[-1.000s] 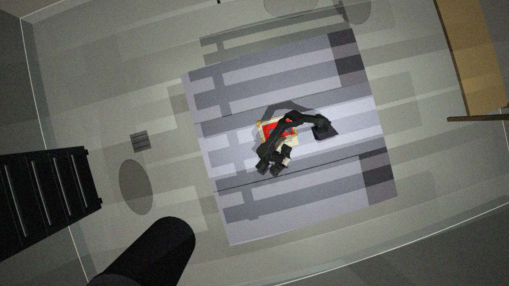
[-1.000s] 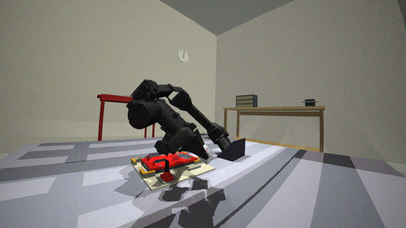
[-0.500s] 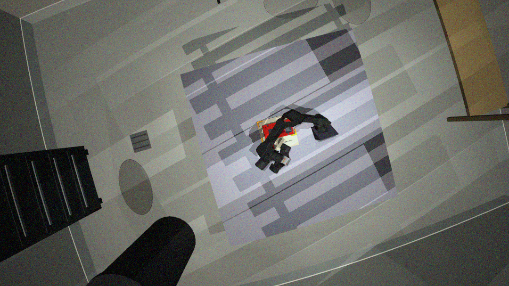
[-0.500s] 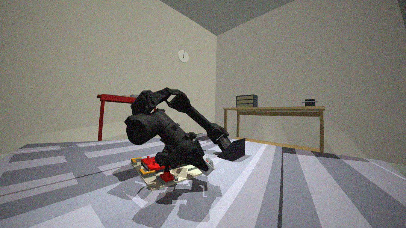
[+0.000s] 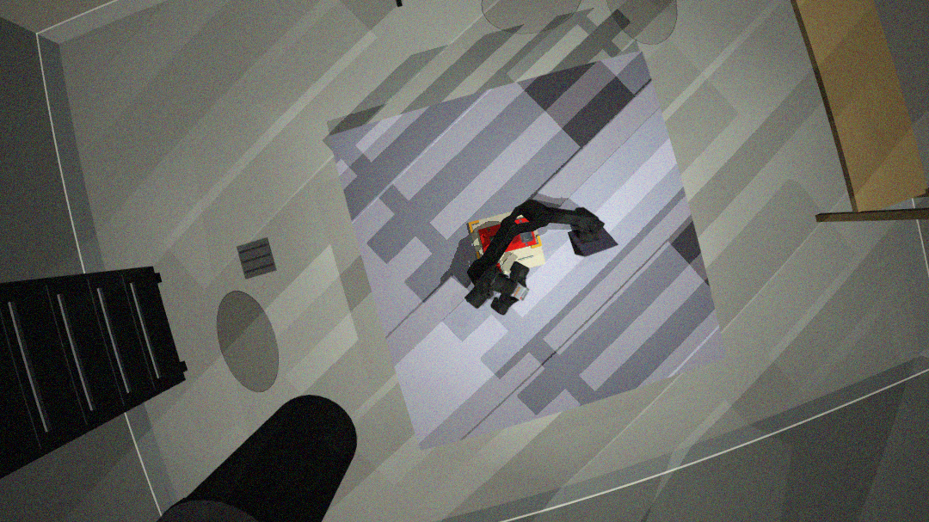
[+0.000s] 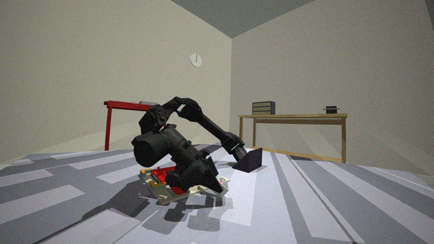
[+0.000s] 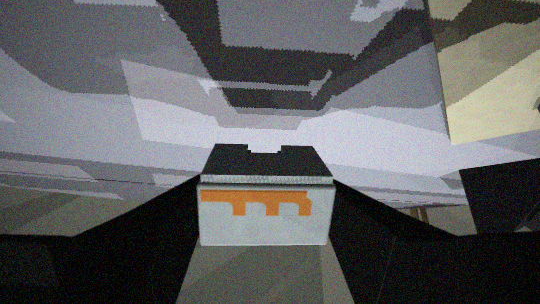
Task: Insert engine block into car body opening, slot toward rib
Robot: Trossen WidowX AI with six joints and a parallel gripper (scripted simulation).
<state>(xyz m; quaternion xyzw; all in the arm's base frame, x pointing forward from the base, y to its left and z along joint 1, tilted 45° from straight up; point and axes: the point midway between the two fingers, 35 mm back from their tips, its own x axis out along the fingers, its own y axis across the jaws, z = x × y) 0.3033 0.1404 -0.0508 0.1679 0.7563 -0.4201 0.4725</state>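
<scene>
The black upright peg is 70 mm ahead of my gripper tip, 100 mm to the right of it and 10 mm below it. From my gripper tip the other things lie so: engine block (right at my gripper tip).
</scene>
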